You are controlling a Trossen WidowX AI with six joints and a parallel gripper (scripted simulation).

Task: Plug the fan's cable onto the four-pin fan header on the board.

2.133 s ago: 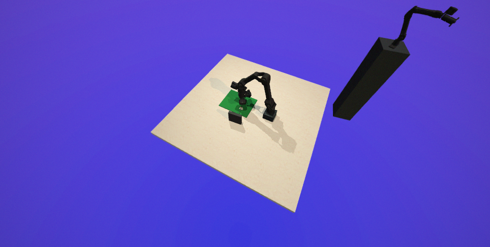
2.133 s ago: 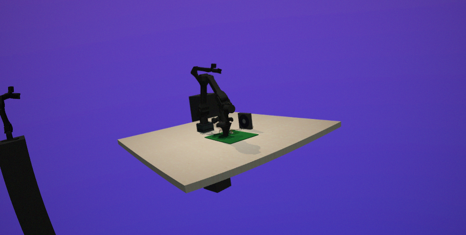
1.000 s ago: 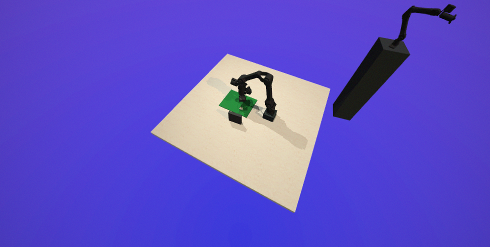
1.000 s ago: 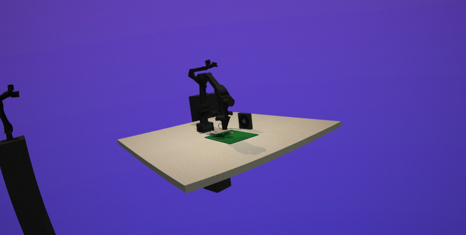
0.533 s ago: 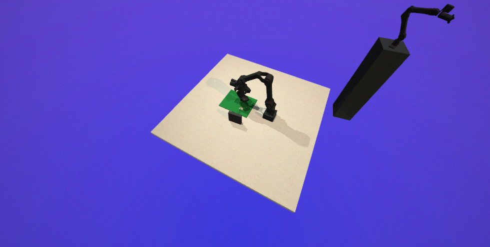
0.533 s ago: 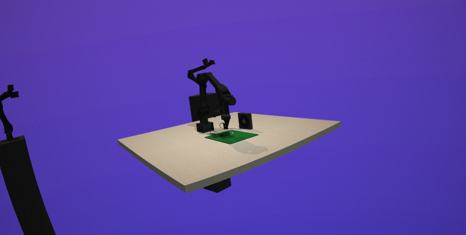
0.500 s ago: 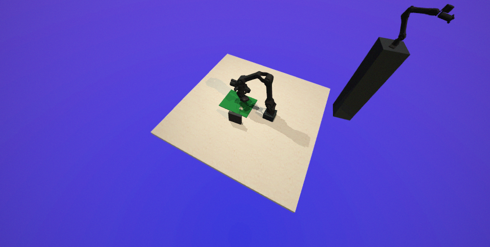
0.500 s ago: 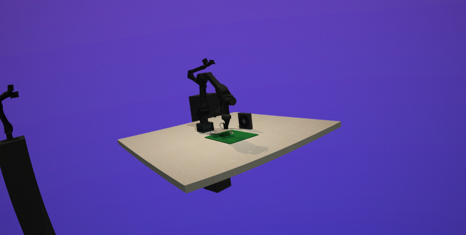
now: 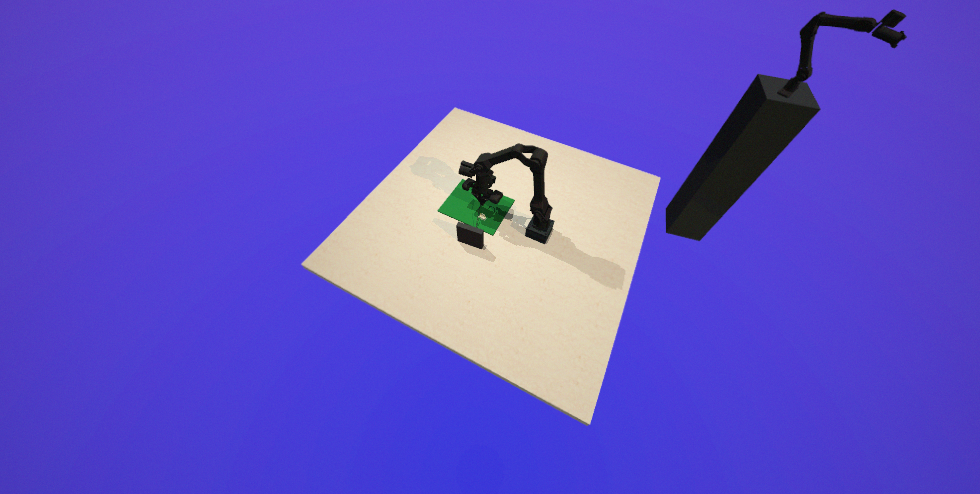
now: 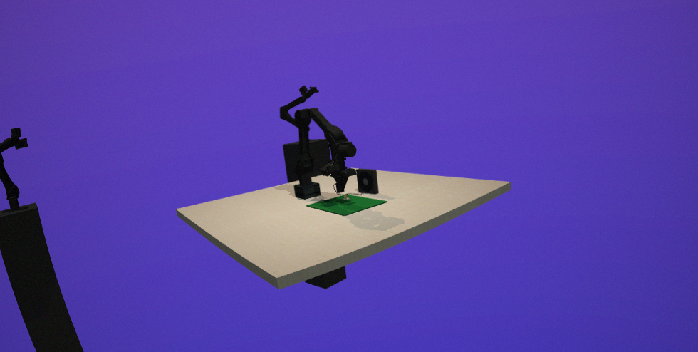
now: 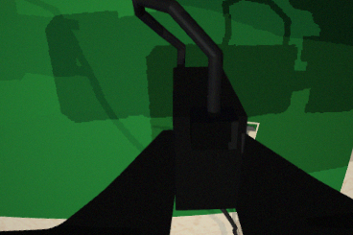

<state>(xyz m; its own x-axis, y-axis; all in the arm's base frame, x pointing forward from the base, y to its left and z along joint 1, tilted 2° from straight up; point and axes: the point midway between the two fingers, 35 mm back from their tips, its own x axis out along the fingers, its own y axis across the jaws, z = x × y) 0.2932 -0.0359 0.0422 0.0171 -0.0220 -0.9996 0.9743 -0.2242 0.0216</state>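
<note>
The header lies 60 mm below my gripper tip, 40 mm to the left of it and 10 mm behind it. The rest, counted from my gripper tip: black fan plug (10 mm to the right, 10 mm above); green board (80 mm below, 40 mm ahead, 20 mm to the right); black fan (190 mm to the left, 10 mm behind).
</note>
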